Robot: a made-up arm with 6 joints.
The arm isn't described. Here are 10 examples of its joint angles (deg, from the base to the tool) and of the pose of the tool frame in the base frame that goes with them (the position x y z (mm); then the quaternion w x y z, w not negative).
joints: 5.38 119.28 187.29 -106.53 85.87 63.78
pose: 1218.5 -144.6 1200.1 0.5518 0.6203 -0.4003 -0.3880
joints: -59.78 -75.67 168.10 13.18 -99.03 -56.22
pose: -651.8 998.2 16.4 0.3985 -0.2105 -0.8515 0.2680
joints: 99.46 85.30 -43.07 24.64 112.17 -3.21
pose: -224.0 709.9 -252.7 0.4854 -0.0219 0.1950 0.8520
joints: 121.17 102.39 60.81 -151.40 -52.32 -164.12
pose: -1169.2 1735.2 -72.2 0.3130 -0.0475 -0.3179 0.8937
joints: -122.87 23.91 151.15 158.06 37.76 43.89
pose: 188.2 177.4 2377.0 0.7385 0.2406 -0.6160 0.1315
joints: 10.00 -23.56 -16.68 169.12 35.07 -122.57
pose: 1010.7 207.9 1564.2 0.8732 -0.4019 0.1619 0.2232
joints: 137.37 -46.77 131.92 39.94 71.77 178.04
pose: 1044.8 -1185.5 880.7 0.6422 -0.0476 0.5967 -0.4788
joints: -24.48 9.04 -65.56 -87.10 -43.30 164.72
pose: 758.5 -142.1 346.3 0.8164 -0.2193 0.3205 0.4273
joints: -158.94 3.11 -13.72 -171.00 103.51 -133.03
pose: -1016.8 -347.5 1109.5 0.3692 0.7553 0.3946 -0.3708
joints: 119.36 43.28 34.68 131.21 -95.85 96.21
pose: -684.1 1628.3 1435.1 0.0100 0.9092 0.1964 0.3669
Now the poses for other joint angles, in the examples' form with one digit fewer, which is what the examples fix.
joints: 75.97 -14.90 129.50 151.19 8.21 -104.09
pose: -304 -1141 2092 0.476 0.389 -0.784 -0.088
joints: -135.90 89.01 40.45 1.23 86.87 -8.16
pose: -1432 -1396 161 0.385 -0.279 -0.181 -0.861
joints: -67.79 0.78 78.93 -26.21 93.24 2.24
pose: -121 -20 2536 0.037 -0.356 -0.930 -0.084
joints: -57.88 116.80 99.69 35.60 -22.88 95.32
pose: 1083 -1840 -52 0.441 -0.647 0.621 0.019
